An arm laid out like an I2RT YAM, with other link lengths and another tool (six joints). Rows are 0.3 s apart.
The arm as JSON. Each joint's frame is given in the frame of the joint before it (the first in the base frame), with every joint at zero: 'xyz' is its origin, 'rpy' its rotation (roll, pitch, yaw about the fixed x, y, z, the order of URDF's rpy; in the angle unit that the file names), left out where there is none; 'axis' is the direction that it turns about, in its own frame. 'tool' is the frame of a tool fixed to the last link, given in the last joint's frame.
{
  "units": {
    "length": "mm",
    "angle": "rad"
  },
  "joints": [
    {
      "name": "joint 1",
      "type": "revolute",
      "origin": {
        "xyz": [
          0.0,
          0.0,
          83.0
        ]
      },
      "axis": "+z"
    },
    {
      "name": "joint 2",
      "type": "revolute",
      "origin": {
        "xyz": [
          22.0,
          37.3,
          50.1
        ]
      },
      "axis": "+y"
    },
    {
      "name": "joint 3",
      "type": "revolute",
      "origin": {
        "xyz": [
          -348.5,
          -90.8,
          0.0
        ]
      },
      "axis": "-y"
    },
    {
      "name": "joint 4",
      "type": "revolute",
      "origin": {
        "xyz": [
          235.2,
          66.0,
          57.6
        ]
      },
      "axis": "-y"
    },
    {
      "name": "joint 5",
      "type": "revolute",
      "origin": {
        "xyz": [
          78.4,
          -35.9,
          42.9
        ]
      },
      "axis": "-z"
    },
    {
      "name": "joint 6",
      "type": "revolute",
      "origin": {
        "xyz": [
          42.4,
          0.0,
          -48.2
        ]
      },
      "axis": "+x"
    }
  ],
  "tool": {
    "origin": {
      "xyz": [
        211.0,
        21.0,
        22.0
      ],
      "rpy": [
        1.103,
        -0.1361,
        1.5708
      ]
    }
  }
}
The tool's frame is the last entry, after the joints.
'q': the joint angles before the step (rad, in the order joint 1, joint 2, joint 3, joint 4, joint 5, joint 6). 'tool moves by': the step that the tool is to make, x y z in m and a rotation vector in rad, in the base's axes. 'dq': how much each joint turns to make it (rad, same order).
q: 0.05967 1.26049 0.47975 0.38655 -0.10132 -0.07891
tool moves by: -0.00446 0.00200 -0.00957 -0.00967 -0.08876 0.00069
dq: 0.01691 0.05457 -0.16185 0.30348 0.02060 -0.00920
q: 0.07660 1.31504 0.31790 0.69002 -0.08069 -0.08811
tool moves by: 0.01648 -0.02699 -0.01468 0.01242 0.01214 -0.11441
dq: -0.00368 0.09176 -0.01791 0.09988 0.10132 0.04664
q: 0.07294 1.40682 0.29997 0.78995 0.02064 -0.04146
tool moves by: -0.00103 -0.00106 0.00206 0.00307 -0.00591 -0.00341
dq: -0.00150 -0.00627 -0.00358 0.00336 0.00100 0.00310
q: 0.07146 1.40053 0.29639 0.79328 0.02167 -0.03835
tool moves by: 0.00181 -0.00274 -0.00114 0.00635 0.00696 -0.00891
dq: -0.00538 0.00429 0.00810 -0.01049 0.00125 0.00757
